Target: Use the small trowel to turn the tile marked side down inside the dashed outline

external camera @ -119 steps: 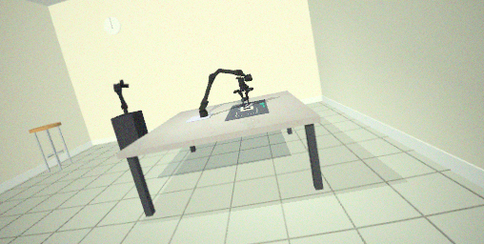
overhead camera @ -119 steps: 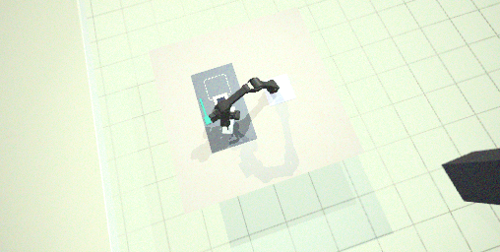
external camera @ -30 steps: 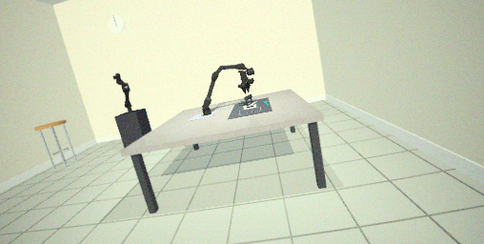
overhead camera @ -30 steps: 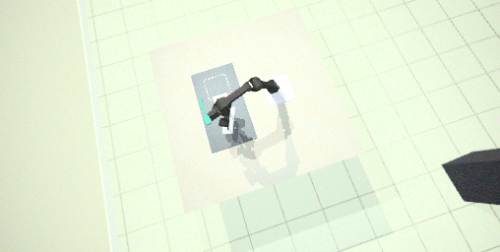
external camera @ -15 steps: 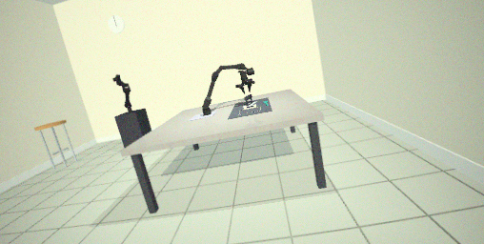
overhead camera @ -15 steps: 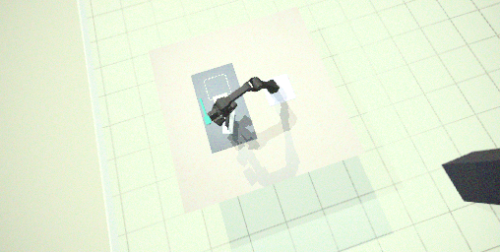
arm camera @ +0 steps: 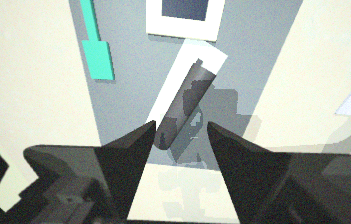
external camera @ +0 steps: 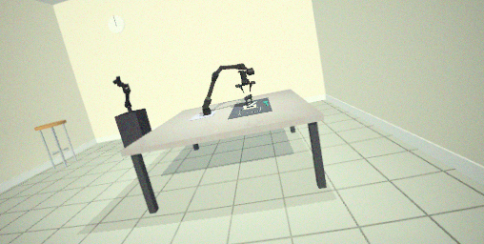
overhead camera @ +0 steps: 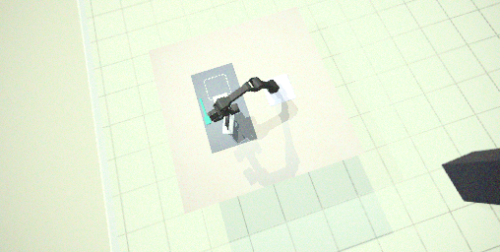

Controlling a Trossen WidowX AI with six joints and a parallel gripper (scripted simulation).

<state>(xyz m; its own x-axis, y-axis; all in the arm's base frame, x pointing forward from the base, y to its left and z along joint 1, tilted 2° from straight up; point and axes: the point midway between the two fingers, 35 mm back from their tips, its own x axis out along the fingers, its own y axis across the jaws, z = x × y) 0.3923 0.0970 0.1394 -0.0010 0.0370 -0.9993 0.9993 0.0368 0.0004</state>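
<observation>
Now: the grey mat 1 cm ahead of my gripper tip, 12 cm to the right of it and 13 cm below it. From my gripper tip the other things lie so: teal trowel: 15 cm ahead, 11 cm to the right, 10 cm below; then tile: 15 cm to the right, 10 cm below.
</observation>
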